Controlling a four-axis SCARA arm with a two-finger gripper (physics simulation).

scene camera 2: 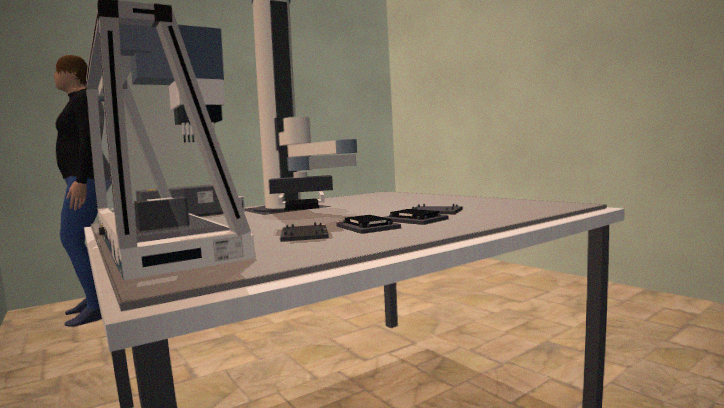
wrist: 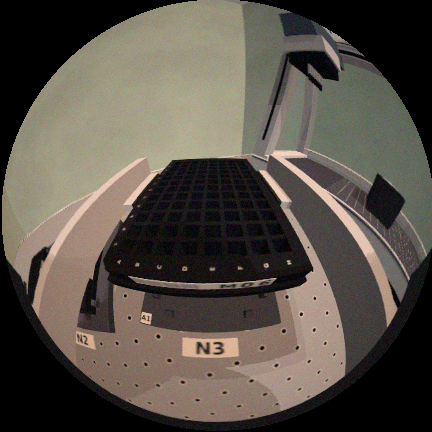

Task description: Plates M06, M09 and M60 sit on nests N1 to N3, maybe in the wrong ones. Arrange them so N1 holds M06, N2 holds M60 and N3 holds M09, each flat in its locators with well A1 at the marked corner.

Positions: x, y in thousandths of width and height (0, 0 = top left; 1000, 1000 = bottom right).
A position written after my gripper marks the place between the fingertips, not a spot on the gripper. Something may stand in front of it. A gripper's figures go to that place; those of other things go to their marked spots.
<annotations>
My gripper (wrist: 478, 378) is 10 cm from the lens. A nest N2 (wrist: 237, 742): 16 cm from the lens. An N3 tag (wrist: 459, 804): 13 cm from the lens. The marked spots on the nest N2 and the N3 tag are 9 cm apart.
</annotations>
